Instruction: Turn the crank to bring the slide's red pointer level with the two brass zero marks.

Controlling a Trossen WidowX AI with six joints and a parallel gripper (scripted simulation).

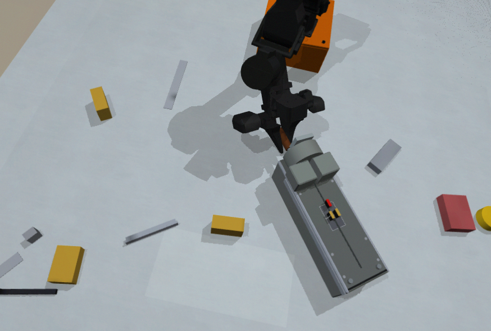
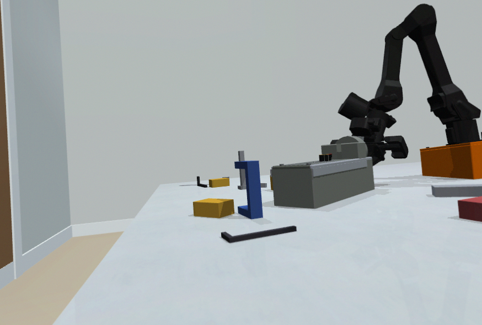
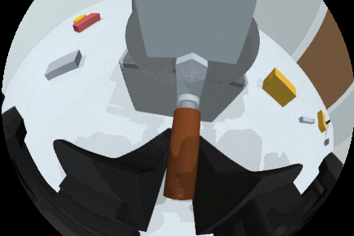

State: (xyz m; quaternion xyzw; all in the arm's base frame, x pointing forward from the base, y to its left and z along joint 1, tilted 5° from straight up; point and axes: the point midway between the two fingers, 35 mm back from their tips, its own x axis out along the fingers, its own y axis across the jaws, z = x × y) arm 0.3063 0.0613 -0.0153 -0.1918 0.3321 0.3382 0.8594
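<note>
My gripper tip is 3 cm below the brown handle, 1 cm to the left of it and 1 cm past it. Also, from my gripper tip: red pointer 11 cm to the left, 10 cm ahead, 5 cm above; then grey block 21 cm to the left, 11 cm behind, 3 cm below; then blue clamp 28 cm ahead, 26 cm to the left, 2 cm above.
</note>
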